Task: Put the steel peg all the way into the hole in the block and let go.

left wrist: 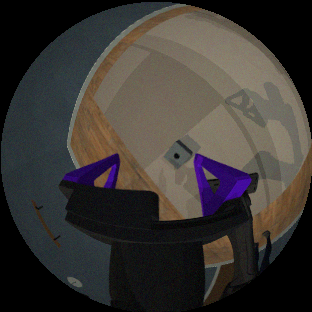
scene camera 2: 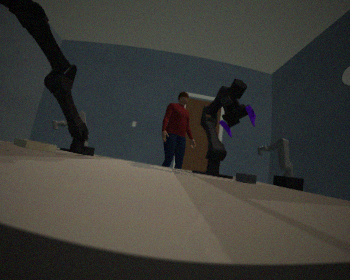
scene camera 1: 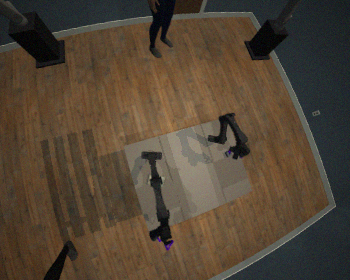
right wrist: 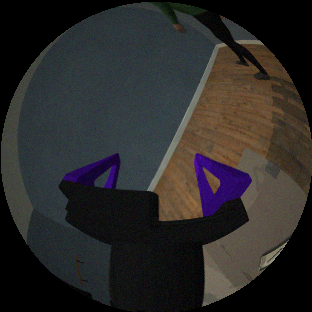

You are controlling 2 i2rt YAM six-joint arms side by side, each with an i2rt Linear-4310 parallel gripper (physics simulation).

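Frame: origin at the left arm's base, x ahead, y left, z up, level; metres.
Where they show: left gripper, fingertip midpoint: point(left wrist: 156, 157) point(scene camera 2: 241, 131); right gripper, fingertip midpoint: point(scene camera 1: 163, 245) point(right wrist: 156, 156); left arm's base at its link origin: point(scene camera 2: 212, 175) point(scene camera 1: 216, 139); right arm's base at its link origin: point(scene camera 2: 76, 152) point(scene camera 1: 151, 155).
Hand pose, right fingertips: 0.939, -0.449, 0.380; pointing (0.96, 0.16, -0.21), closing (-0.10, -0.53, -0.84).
Each offset is from my right fingertips to the top centre of the thing, as dx, dy, dz. Level surfaces: height alone.
The grey block @(-0.808, +0.604, -0.347) point(left wrist: 178, 153) point(scene camera 2: 246, 178) sits on the pale tabletop @(dz -0.380) point(left wrist: 215, 132) point(scene camera 2: 125, 210) with a dark round hole in its top. In scene camera 1 the block does not show. The steel peg cannot be made out in any view. My left gripper point(left wrist: 156, 157) point(scene camera 2: 242, 130) is open and empty, high above the table; in the left wrist view the block lies beyond its fingers, nearer the picture's right finger. My right gripper point(right wrist: 156, 156) point(scene camera 1: 164, 244) is open and empty, out past the table's lower edge in scene camera 1, far from the block.
A pale shallow tray @(-0.406, -0.121, -0.355) point(scene camera 2: 35, 145) point(right wrist: 264, 260) lies near the right arm point(scene camera 1: 159, 200). The left arm point(scene camera 1: 240, 132) is folded over the picture's right end of the table in scene camera 1. A person point(scene camera 2: 176, 122) and dark pedestals point(scene camera 1: 267, 39) stand beyond the table.
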